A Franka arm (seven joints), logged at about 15 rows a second.
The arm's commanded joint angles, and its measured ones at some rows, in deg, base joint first. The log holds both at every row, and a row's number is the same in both.
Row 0, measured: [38.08 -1.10 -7.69 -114.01 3.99 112.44 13.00]
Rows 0 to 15, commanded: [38.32 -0.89 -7.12 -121.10 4.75 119.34 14.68]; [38.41 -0.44 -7.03 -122.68 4.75 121.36 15.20]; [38.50 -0.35 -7.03 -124.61 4.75 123.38 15.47]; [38.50 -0.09 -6.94 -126.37 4.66 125.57 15.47]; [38.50 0.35 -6.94 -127.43 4.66 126.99 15.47]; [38.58 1.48 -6.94 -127.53 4.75 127.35 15.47]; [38.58 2.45 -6.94 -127.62 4.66 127.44 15.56]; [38.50 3.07 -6.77 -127.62 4.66 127.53 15.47]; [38.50 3.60 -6.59 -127.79 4.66 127.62 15.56]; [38.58 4.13 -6.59 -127.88 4.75 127.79 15.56]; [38.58 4.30 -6.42 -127.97 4.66 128.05 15.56]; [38.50 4.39 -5.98 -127.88 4.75 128.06 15.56]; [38.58 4.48 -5.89 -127.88 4.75 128.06 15.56]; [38.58 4.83 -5.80 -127.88 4.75 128.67 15.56]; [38.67 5.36 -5.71 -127.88 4.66 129.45 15.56]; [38.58 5.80 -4.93 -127.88 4.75 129.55 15.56]
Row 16, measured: [38.22 4.79 -5.86 -127.89 3.99 127.95 14.30]
